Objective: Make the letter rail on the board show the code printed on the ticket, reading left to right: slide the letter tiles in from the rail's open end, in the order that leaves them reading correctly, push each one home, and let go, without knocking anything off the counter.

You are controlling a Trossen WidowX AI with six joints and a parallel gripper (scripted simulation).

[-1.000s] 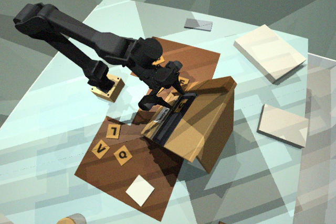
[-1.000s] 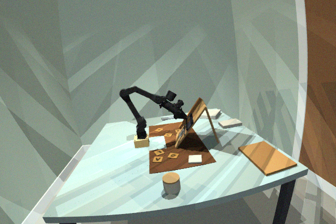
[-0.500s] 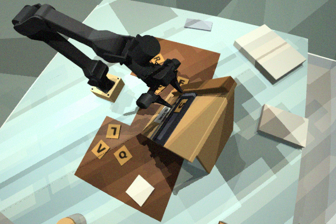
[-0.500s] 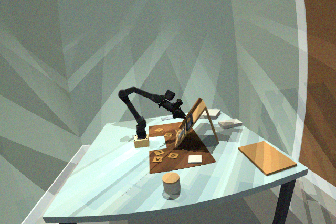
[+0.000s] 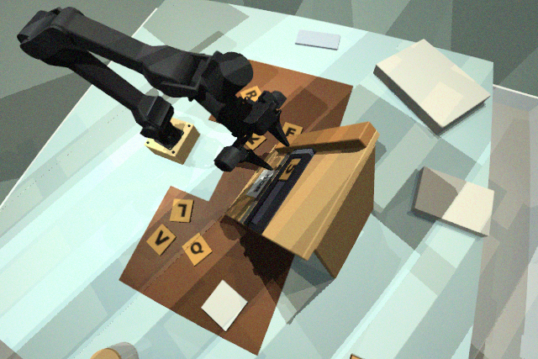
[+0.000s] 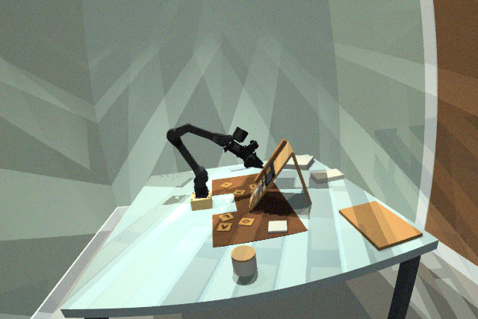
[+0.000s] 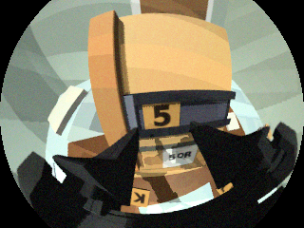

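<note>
My gripper tip is 3 cm short of the s tile and 2 cm above it. Also, from my gripper tip: white ticket: 4 cm behind, 4 cm to the right, 11 cm below; then brown mat: 13 cm behind, 2 cm to the right, 18 cm below; then k tile: 15 cm behind, 8 cm to the left, 17 cm below.
</note>
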